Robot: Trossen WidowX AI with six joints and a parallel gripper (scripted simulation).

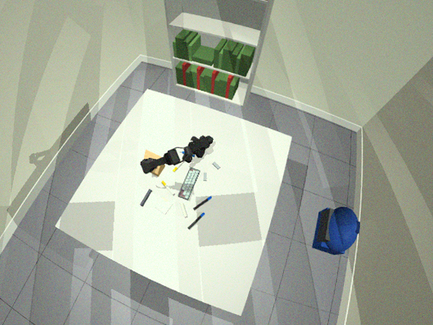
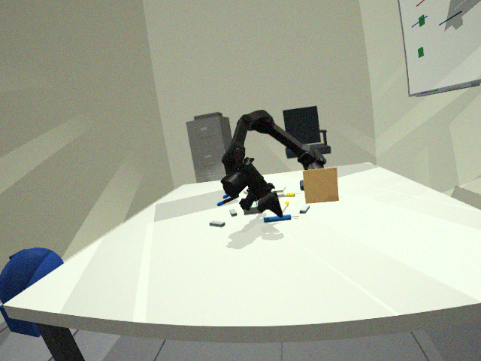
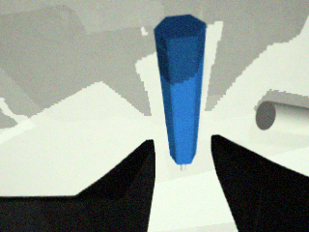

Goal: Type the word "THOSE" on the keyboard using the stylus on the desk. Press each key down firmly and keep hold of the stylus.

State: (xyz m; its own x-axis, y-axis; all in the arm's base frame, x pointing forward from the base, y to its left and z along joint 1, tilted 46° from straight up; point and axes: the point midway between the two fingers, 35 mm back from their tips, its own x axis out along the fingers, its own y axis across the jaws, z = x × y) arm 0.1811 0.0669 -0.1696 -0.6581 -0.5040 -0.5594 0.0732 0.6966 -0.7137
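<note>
Now: gripper tip 20 mm past the blue stylus and 10 mm above it.
</note>
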